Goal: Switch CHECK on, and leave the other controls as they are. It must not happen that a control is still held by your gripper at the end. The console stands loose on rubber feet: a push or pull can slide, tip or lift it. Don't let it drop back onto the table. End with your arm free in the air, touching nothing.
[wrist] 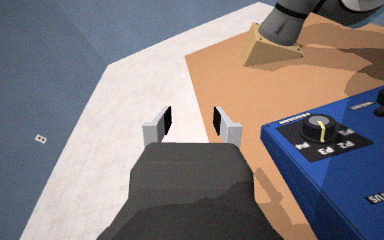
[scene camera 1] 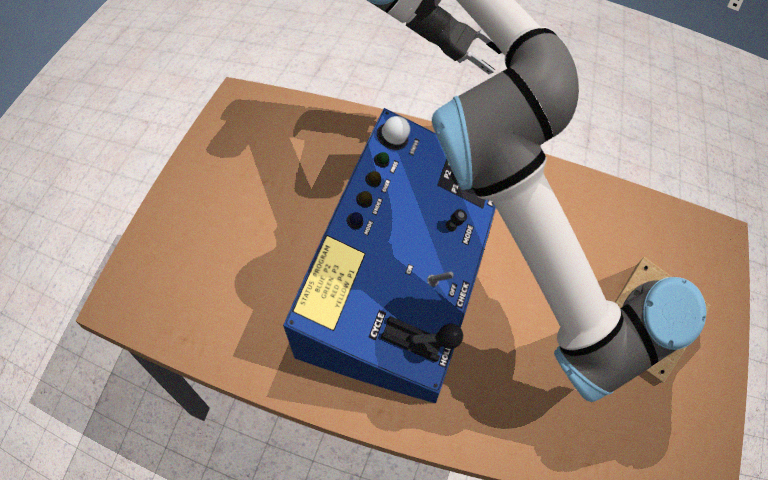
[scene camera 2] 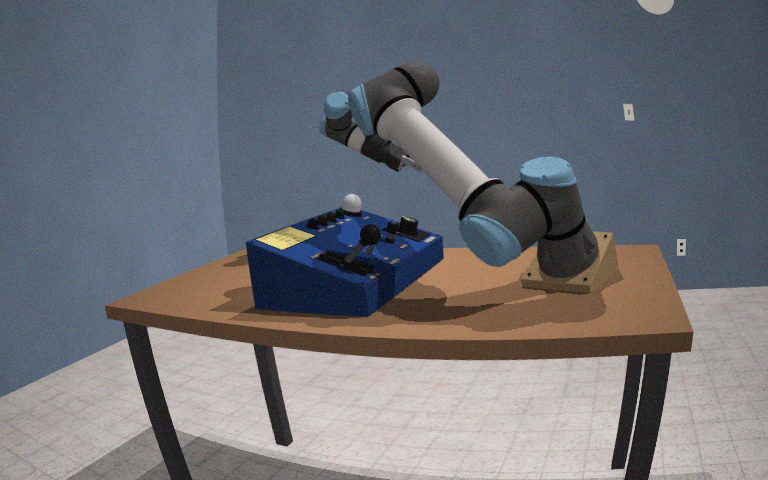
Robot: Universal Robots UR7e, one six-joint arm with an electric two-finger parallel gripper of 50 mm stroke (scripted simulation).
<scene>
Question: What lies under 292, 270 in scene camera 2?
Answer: A blue console.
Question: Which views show the blue console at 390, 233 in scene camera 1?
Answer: The wrist view, scene camera 1 and scene camera 2: all of them.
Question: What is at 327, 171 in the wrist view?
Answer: A blue console.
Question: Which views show the gripper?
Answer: The wrist view, scene camera 1 and scene camera 2: all of them.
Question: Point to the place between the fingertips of the gripper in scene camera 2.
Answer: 426, 165
</scene>
